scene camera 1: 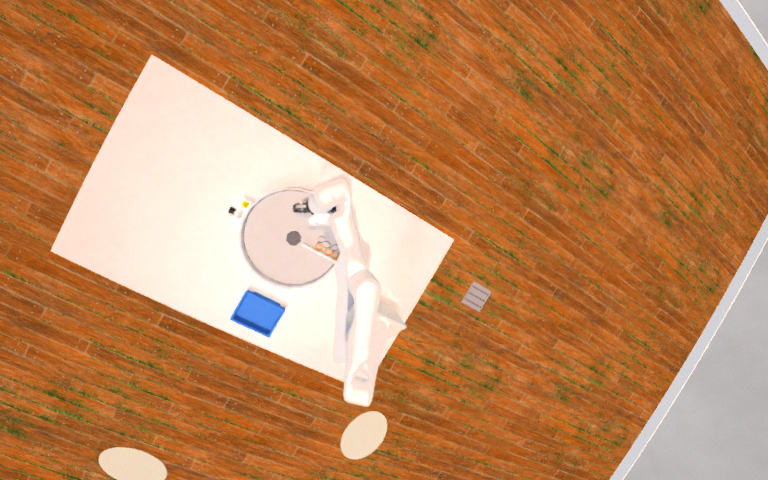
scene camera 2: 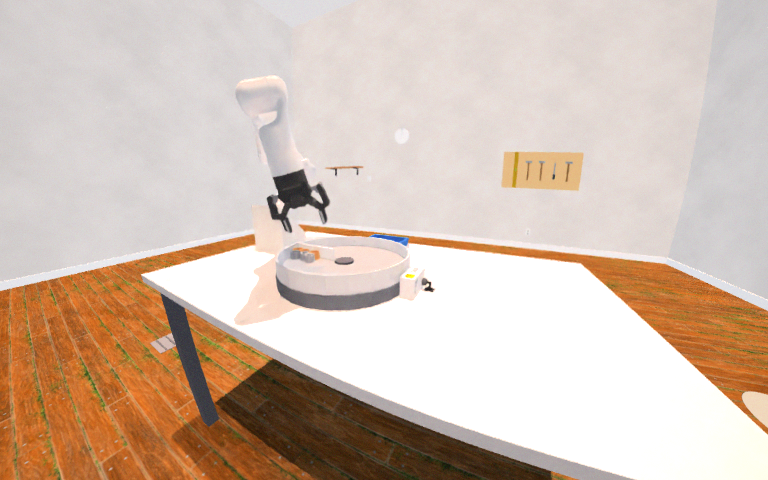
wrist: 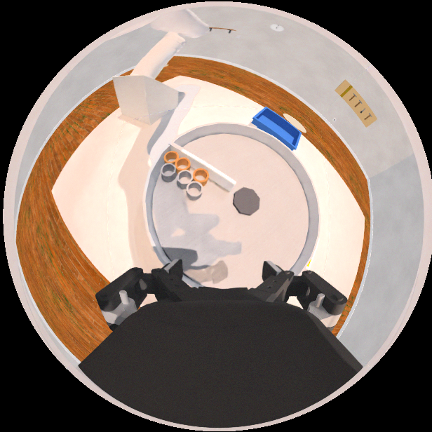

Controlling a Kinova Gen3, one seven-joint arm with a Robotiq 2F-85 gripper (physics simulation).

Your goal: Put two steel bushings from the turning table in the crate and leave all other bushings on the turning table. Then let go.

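Seen in the pictures: gripper, fingertip midpoint: (scene camera 2: pixel 307 228); arm's base at its link origin: (scene camera 1: pixel 377 321).
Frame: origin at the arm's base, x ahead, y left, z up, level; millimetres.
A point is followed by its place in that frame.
Observation:
The turning table (scene camera 1: pixel 266 243) @(x 561, y -41, z -116 mm) (scene camera 2: pixel 339 280) @(x 591, y -293, z -90 mm) (wrist: pixel 285 220) carries bushings beside its white divider. Three grey steel bushings (wrist: pixel 169 179) (wrist: pixel 184 184) (wrist: pixel 195 196) stand upright in a slanting row in the wrist view. Three orange bushings (wrist: pixel 171 162) (wrist: pixel 183 168) (wrist: pixel 200 182) stand between them and the divider. The blue crate (scene camera 1: pixel 258 311) @(x 444, y 261, z -164 mm) (scene camera 2: pixel 390 240) (wrist: pixel 276 129) stands apart from the turning table; its visible inside is empty. My gripper (scene camera 2: pixel 306 225) @(x 472, y -266, z 21 mm) (wrist: pixel 222 269) is open and empty, above the turning table on the divider's bushing side. The arm partly covers the bushings in scene camera 1.
The white divider (scene camera 1: pixel 318 250) (scene camera 2: pixel 322 247) (wrist: pixel 205 168) runs from near the dark hub (scene camera 1: pixel 293 237) @(x 479, y -121, z -108 mm) (scene camera 2: pixel 343 260) @(x 478, y -126, z -108 mm) (wrist: pixel 246 201) towards the rim. The raised rim surrounds the turning table. A small control box (scene camera 2: pixel 411 284) @(x 723, y -160, z -126 mm) stands beside it. The arm's base (wrist: pixel 145 100) stands on the white table.

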